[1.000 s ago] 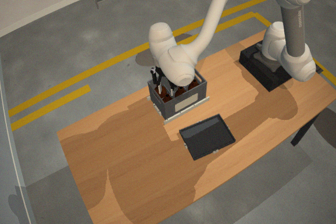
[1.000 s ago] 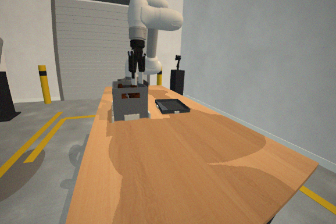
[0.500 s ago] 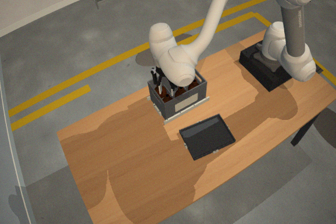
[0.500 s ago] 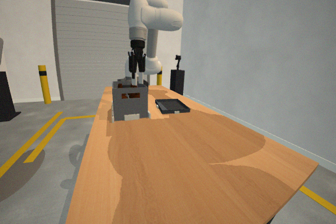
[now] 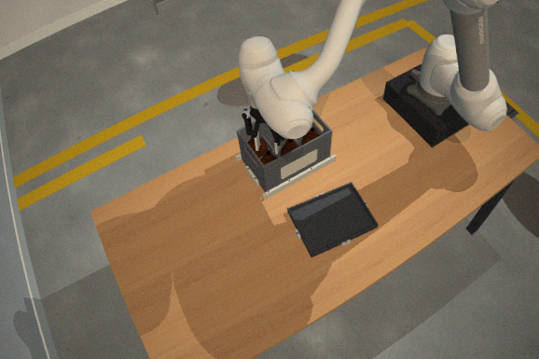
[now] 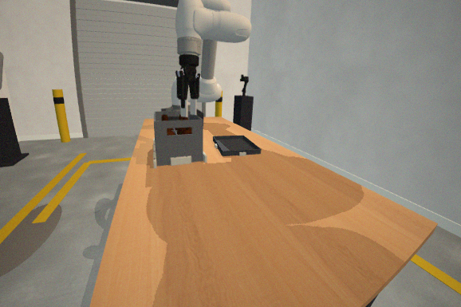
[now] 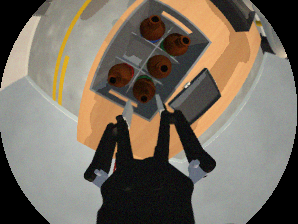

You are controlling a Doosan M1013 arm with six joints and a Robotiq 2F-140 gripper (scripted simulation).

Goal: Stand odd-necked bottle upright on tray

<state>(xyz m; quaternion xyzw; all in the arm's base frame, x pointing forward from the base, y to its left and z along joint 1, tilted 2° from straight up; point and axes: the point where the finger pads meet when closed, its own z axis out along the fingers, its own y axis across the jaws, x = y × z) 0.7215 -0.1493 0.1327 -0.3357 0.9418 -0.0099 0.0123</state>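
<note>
Now: hand 130 mm above the glass bottle, 90 mm past it and 10 mm to the right of it. Also, from my hand: dark tray (260 mm to the left, 200 mm below, 60 mm behind); grey crate (130 mm below, 90 mm behind, 30 mm to the right).
</note>
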